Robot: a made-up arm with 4 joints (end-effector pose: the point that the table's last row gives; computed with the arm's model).
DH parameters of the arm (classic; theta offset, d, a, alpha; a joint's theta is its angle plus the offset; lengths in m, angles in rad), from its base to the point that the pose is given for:
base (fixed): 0 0.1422 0 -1.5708
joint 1: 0 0.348 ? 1.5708
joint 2: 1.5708 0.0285 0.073 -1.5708
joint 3: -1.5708 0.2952 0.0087 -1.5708
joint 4: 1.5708 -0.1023 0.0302 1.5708
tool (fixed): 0 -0.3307 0 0
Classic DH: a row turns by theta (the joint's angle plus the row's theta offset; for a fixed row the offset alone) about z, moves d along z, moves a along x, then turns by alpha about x.
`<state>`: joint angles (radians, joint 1 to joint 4).
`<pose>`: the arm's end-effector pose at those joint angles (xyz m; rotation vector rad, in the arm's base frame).
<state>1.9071 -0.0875 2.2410 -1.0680</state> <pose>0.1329 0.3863 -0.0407 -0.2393 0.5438 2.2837</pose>
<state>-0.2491 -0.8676 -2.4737 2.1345</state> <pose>-0.1779 0.8338 -0.0685 1.0784 0.0177 1.8059</pose>
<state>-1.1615 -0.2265 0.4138 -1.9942</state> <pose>-0.1602 0.3967 0.3439 -0.7195 -3.0239 -0.0578</pose>
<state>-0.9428 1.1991 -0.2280 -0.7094</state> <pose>0.2143 0.3036 0.0776 0.0648 -1.2956 1.3145</pose>
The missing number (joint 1, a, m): 0.1163
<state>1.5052 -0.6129 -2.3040 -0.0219</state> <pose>0.1753 0.8073 0.0293 1.3328 0.1437 -1.6916</pose>
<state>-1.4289 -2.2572 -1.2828 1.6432</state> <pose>0.1454 0.8068 0.6729 1.8545 -1.2681 0.5840</pose>
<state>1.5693 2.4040 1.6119 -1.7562</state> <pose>0.1266 0.2337 0.1627 1.8790 -1.9531 0.5625</pose>
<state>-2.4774 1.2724 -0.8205 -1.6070</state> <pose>-0.1179 0.3707 0.2493 -0.1785 2.2299 -1.8349</pose>
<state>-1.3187 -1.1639 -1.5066 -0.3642</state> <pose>0.1849 0.6257 0.4907 2.0148 -2.0531 -0.2727</pose>
